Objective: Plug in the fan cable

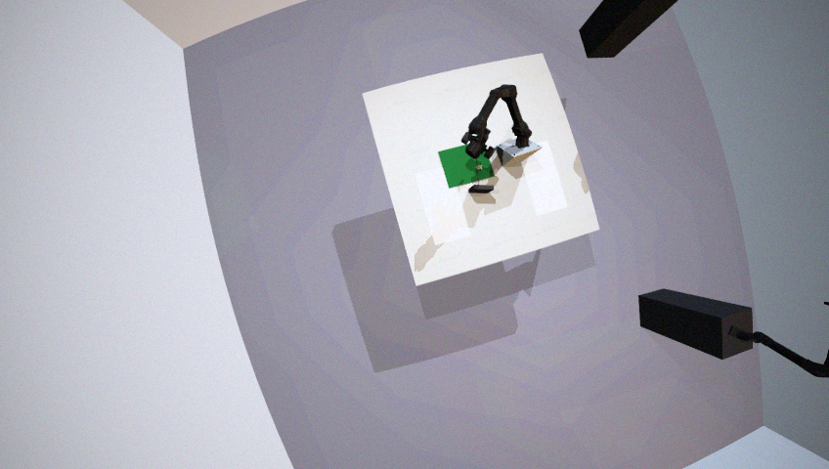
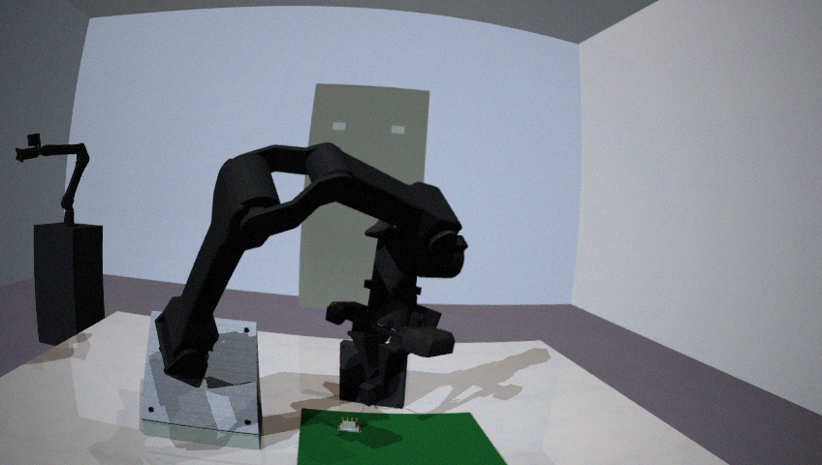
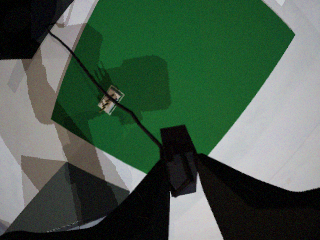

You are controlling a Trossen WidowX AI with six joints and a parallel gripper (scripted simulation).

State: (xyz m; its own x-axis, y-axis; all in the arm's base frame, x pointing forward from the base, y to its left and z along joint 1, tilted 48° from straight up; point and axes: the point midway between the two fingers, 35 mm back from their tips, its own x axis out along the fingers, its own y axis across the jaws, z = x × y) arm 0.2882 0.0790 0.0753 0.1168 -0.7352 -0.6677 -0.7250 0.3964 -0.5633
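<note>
The green board is 30 mm ahead of my gripper tip, 40 mm to the left of it and 140 mm below it. The rest, counted from my gripper tip: pale four-pin header: 40 mm behind, 70 mm to the left, 120 mm below; then black fan: 10 mm behind, 210 mm to the left, 60 mm below; then dark fan plug: 10 mm behind, 10 mm below.
</note>
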